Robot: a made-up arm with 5 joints. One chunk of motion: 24 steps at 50 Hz.
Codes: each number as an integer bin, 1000 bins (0 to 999) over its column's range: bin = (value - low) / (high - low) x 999, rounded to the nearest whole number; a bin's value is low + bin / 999 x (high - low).
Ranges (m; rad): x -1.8..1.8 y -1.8..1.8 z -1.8..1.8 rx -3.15..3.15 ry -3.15..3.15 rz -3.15..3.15
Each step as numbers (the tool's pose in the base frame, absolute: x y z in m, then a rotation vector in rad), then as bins.
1 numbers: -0.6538 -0.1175 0.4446 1.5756 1.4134 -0.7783
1 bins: 318 467 623 749 724 376
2 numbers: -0.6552 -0.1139 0.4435 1.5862 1.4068 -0.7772
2 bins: 318 468 623 751 723 376
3 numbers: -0.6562 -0.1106 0.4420 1.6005 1.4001 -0.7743
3 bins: 317 469 622 753 722 377
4 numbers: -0.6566 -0.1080 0.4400 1.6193 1.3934 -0.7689
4 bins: 317 470 622 756 720 378
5 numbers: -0.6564 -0.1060 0.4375 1.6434 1.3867 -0.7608
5 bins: 317 470 621 760 719 379
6 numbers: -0.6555 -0.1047 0.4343 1.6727 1.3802 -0.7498
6 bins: 318 470 620 765 718 381
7 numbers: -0.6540 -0.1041 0.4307 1.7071 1.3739 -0.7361
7 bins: 318 471 619 770 717 383
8 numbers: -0.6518 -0.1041 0.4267 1.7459 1.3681 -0.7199
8 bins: 319 471 618 776 716 385
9 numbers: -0.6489 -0.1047 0.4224 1.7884 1.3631 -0.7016
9 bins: 319 470 617 783 716 388
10 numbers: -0.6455 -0.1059 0.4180 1.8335 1.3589 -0.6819
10 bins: 320 470 615 790 715 391
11 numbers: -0.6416 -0.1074 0.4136 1.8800 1.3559 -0.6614
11 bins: 321 470 614 798 715 395
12 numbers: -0.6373 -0.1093 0.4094 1.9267 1.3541 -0.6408
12 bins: 323 469 613 805 714 398
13 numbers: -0.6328 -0.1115 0.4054 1.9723 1.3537 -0.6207
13 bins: 324 469 612 812 714 401
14 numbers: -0.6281 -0.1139 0.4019 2.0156 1.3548 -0.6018
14 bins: 325 468 611 819 714 404
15 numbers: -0.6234 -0.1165 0.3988 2.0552 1.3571 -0.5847
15 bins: 327 467 610 825 715 407
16 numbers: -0.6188 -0.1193 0.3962 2.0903 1.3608 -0.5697
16 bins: 328 466 609 831 715 409
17 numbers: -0.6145 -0.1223 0.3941 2.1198 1.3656 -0.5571
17 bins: 329 466 609 836 716 411
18 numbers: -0.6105 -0.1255 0.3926 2.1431 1.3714 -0.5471
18 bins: 330 465 608 839 717 413
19 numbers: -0.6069 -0.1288 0.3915 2.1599 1.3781 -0.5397
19 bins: 331 464 608 842 718 414
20 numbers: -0.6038 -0.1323 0.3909 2.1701 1.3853 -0.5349
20 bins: 332 463 608 844 719 415
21 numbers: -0.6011 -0.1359 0.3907 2.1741 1.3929 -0.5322
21 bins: 333 462 608 844 720 415
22 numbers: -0.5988 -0.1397 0.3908 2.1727 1.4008 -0.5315
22 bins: 333 461 608 844 722 415
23 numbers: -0.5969 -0.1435 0.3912 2.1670 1.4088 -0.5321
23 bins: 334 460 608 843 723 415
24 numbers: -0.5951 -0.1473 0.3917 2.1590 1.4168 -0.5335
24 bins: 334 459 608 842 724 415
